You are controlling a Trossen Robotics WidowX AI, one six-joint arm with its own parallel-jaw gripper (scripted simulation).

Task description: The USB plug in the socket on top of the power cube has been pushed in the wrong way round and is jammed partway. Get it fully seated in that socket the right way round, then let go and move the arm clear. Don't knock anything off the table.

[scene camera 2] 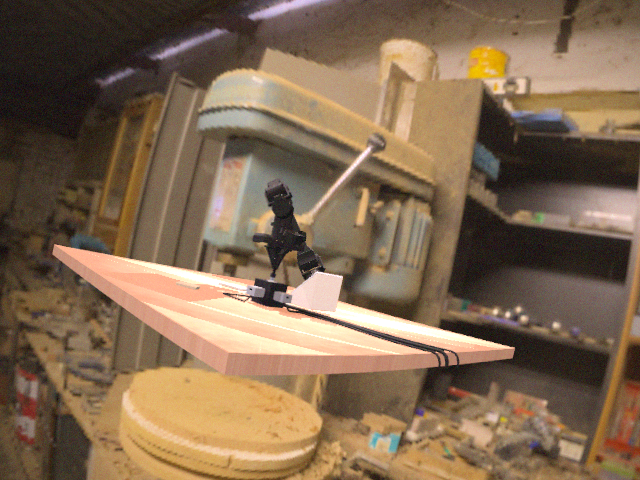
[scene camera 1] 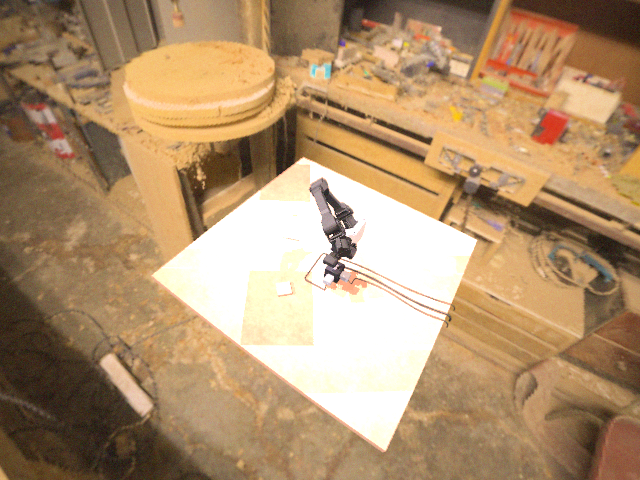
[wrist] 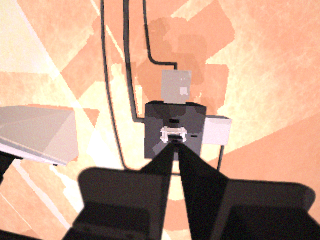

Labels:
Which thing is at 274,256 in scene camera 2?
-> My gripper.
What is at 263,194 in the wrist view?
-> My gripper.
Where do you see a power cube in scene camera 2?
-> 268,301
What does my gripper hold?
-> An usb plug.

